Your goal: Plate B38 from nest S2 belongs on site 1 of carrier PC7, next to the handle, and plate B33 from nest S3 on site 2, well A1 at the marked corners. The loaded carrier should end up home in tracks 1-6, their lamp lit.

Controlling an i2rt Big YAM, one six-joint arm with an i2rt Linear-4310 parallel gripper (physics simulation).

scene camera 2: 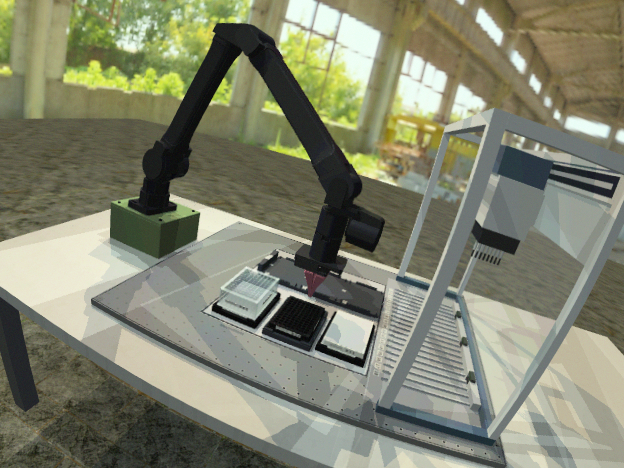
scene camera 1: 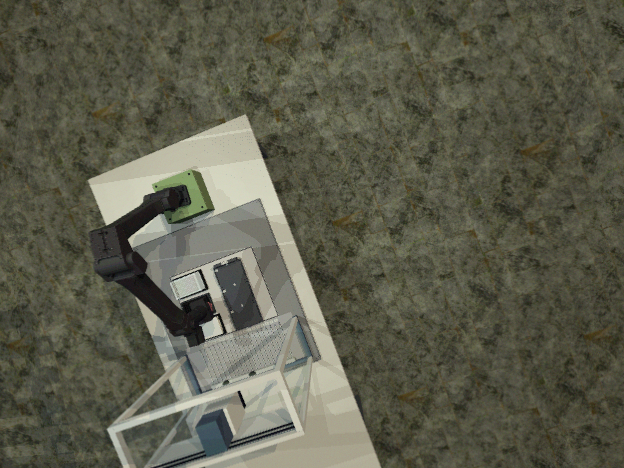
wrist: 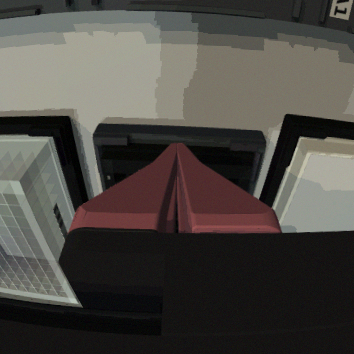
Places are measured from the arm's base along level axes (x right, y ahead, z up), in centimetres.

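Where they show: gripper, fingertip midpoint: (scene camera 2: 310,295) (scene camera 1: 210,304) (wrist: 176,154); arm's base, origin of the base link: (scene camera 2: 152,207) (scene camera 1: 175,197).
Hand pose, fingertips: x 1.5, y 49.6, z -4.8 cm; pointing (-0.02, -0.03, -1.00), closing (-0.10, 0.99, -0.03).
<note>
Each offset is from my fingertips to the top centre of the thing.
My gripper (scene camera 1: 209,305) (scene camera 2: 310,295) (wrist: 176,154) is shut and empty, its red fingertips together above the middle nest {dx +7.4, dy +0.6, dz -1.8 cm} (wrist: 180,132). A black well plate {dx +7.3, dy +0.5, dz -1.0 cm} (scene camera 2: 298,316) sits in that nest; in the wrist view the fingers hide most of it. A clear, tall plate {dx +7.8, dy -11.0, dz +1.8 cm} (scene camera 1: 188,285) (scene camera 2: 250,292) (wrist: 25,210) sits in the nest on one side, and a white-topped plate {dx +5.4, dy +11.2, dz -1.0 cm} (scene camera 1: 212,327) (scene camera 2: 347,332) (wrist: 320,192) in the nest on the other. The dark carrier {dx -12.8, dy -0.7, dz -0.6 cm} (scene camera 1: 235,294) (scene camera 2: 287,272) (wrist: 280,7) lies behind the nests. An A1 mark shows on it in the wrist view. Nest labels are not readable.
The ribbed track deck (scene camera 1: 236,353) (scene camera 2: 428,347) adjoins the nest area. A pale frame (scene camera 1: 205,400) (scene camera 2: 435,266) stands over it, with a pipetting head (scene camera 1: 214,432) (scene camera 2: 510,201) hanging inside. The green arm base (scene camera 1: 196,201) (scene camera 2: 151,229) is at the other end. Track lamps cannot be made out.
</note>
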